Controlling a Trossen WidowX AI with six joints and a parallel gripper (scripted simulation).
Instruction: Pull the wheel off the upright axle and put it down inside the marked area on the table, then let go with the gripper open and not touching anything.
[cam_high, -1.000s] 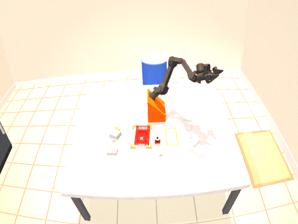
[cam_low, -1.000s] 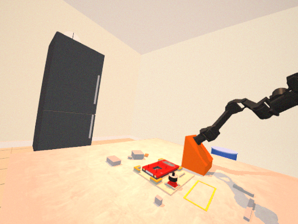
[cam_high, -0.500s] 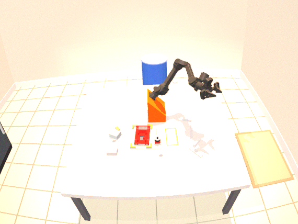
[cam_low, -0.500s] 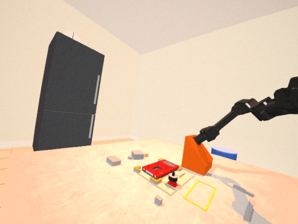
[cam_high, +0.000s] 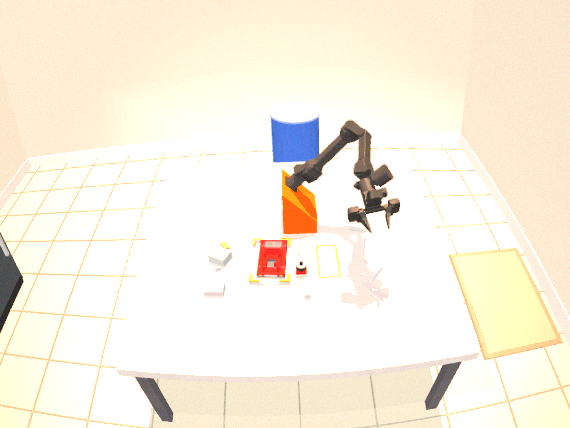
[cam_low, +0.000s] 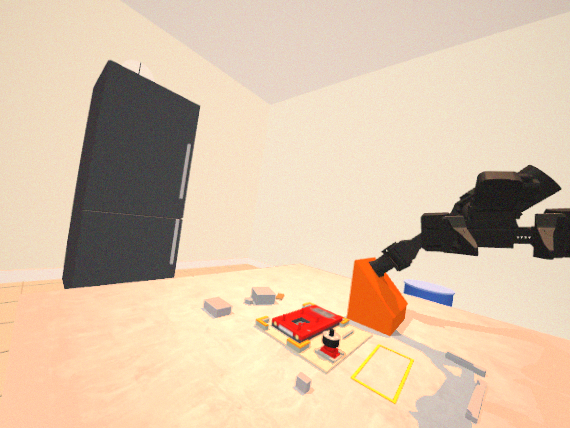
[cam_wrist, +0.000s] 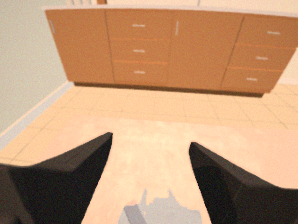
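The wheel lies 110 mm behind my gripper tip, 260 mm to the right of it and 260 mm below it.
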